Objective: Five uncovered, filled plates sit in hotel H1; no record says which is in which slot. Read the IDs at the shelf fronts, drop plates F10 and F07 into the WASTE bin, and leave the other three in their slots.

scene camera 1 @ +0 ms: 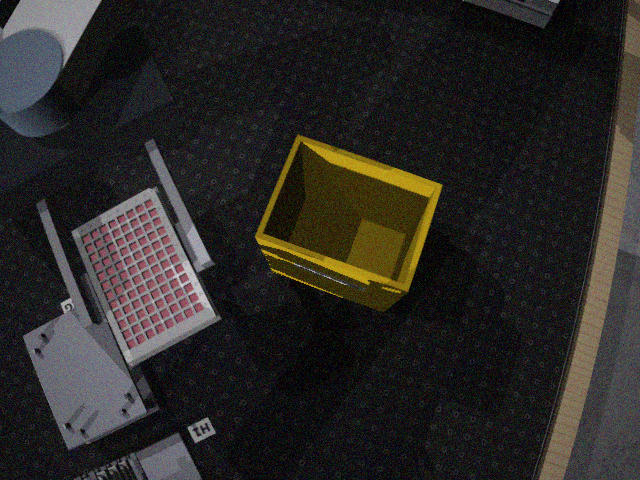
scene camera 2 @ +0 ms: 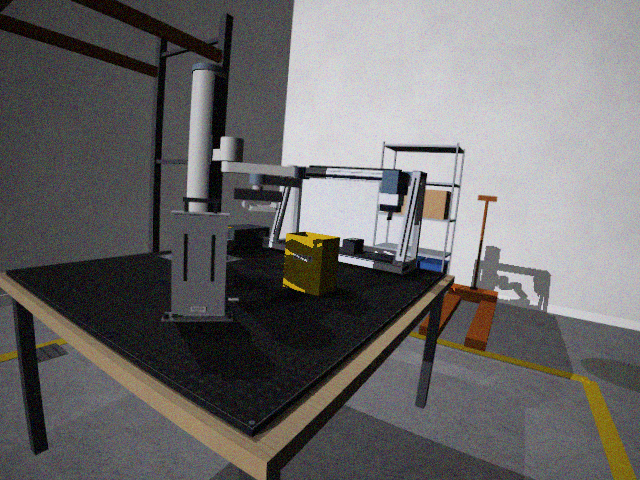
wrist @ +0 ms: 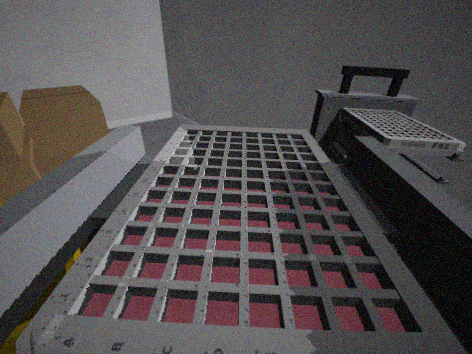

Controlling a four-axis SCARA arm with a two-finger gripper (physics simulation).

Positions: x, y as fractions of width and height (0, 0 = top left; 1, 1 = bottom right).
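Observation:
What I can see here is a dark tower (wrist: 0.86, 0.31).

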